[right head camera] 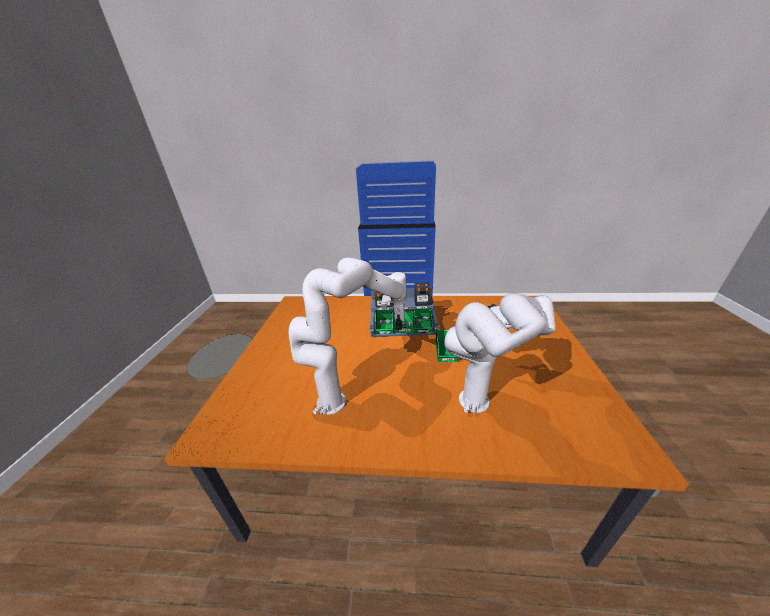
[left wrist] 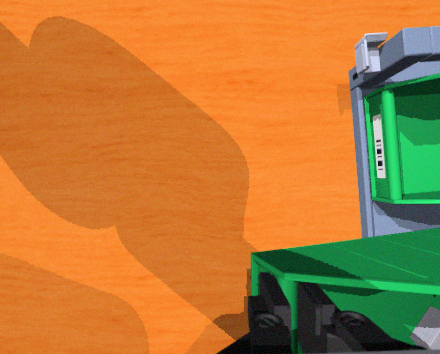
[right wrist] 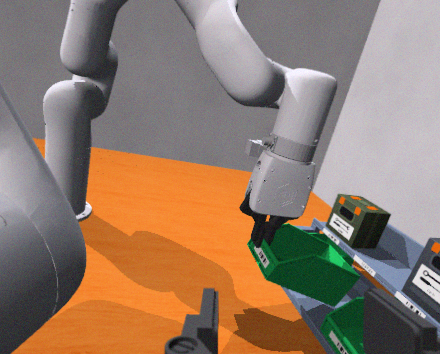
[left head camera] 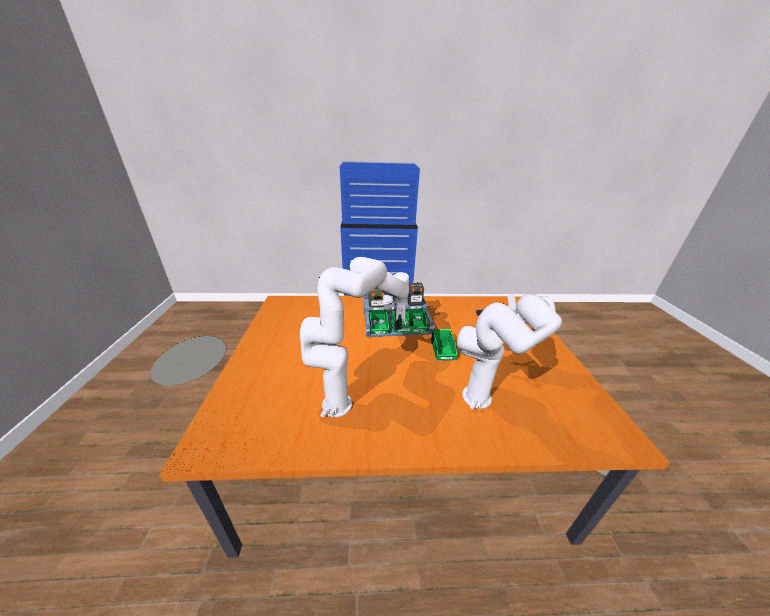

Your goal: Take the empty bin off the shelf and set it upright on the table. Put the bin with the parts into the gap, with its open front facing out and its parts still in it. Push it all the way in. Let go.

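Pixels of known places: left gripper, fingertip midpoint: [right head camera: 399,328] [left wrist: 281,299] [right wrist: 259,244] [left head camera: 398,328]; right gripper, fingertip midpoint: [right wrist: 290,319] [left head camera: 476,318]; left arm's base, link origin: [right head camera: 331,402] [left head camera: 337,405]; right arm's base, link origin: [right head camera: 473,401] [left head camera: 476,397].
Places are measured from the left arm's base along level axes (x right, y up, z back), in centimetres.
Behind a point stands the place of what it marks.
Observation:
The green bin with the parts [right head camera: 408,323] [left wrist: 360,261] @(x 5.1, y 13.3, z -49.7 cm) [right wrist: 312,280] @(x 12.6, y 11.4, z -57.1 cm) is upright between two shelf bins. Its rear reaches over the shelf [left wrist: 361,175] @(x -1.6, y 1.0, z -53.6 cm) [left head camera: 367,326] @(x -10.0, y 7.4, z -48.7 cm); its front sticks out past the shelf's front edge. I cannot tell whether it rests there. A grey part [left wrist: 429,331] @(x 8.0, y 7.7, z -60.1 cm) shows inside it. My left gripper [left wrist: 281,299] @(x 8.7, y 12.8, z -47.1 cm) [right wrist: 259,244] @(x 8.7, y 12.8, z -47.1 cm) [left head camera: 399,322] @(x 8.7, y 12.8, z -47.1 cm) is shut on its front wall. The empty green bin [left head camera: 445,346] @(x 32.3, y 0.3, z -59.4 cm) [right head camera: 443,350] @(x 30.3, y 0.3, z -55.7 cm) stands upright on the table, right of the shelf. My right gripper [right wrist: 290,319] @(x 45.7, y 29.5, z -47.0 cm) is open, away from the bins; its fingers are hidden in the head views.
A green bin [left head camera: 378,322] @(x -10.1, y 0.9, z -63.8 cm) [left wrist: 420,150] @(x -6.3, y 0.9, z -57.9 cm) sits left of the gap and another [left head camera: 418,319] [right wrist: 350,317] right of it. Boxes with orange corners [right wrist: 357,220] [left head camera: 416,293] stand on the upper shelf level. A tall blue panel [left head camera: 378,199] stands behind.

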